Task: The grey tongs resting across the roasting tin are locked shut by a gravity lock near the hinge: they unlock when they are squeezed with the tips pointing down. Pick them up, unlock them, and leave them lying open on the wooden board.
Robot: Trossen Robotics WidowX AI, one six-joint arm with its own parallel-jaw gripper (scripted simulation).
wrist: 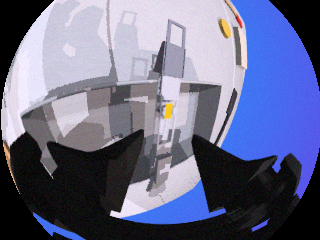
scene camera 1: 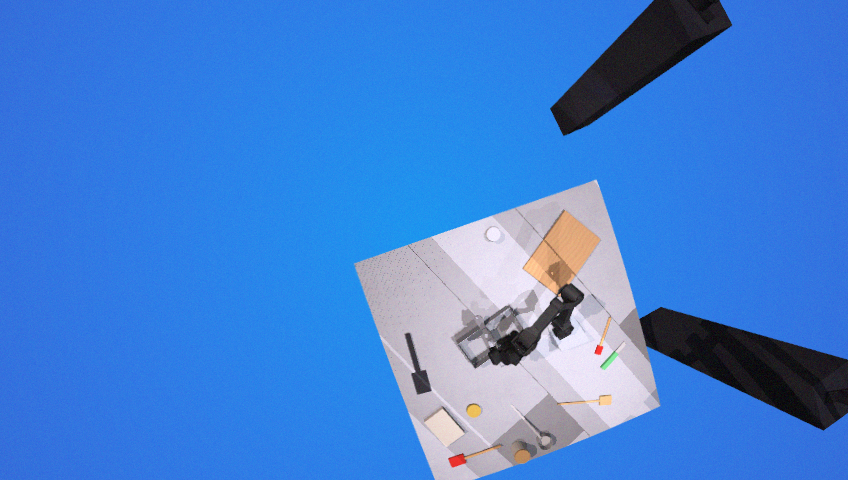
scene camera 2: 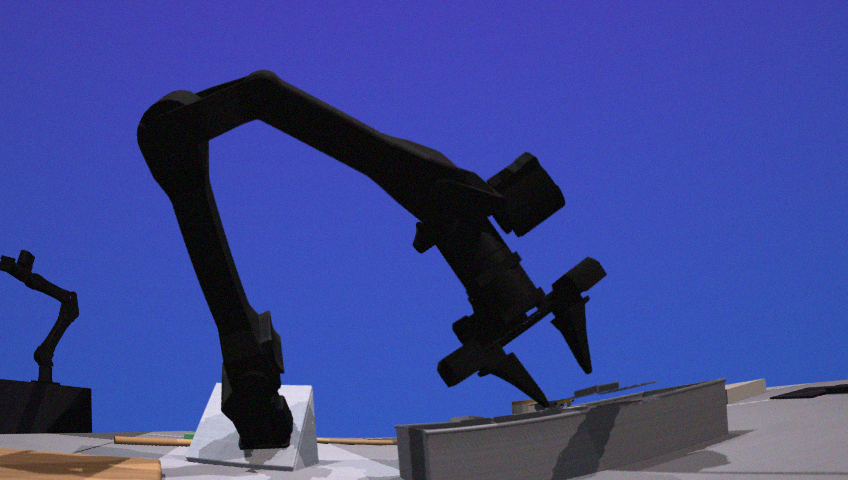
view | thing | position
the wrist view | gripper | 168, 136
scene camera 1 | cream block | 441, 423
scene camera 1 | wooden board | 558, 258
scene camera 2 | gripper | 569, 389
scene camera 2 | grey roasting tin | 685, 415
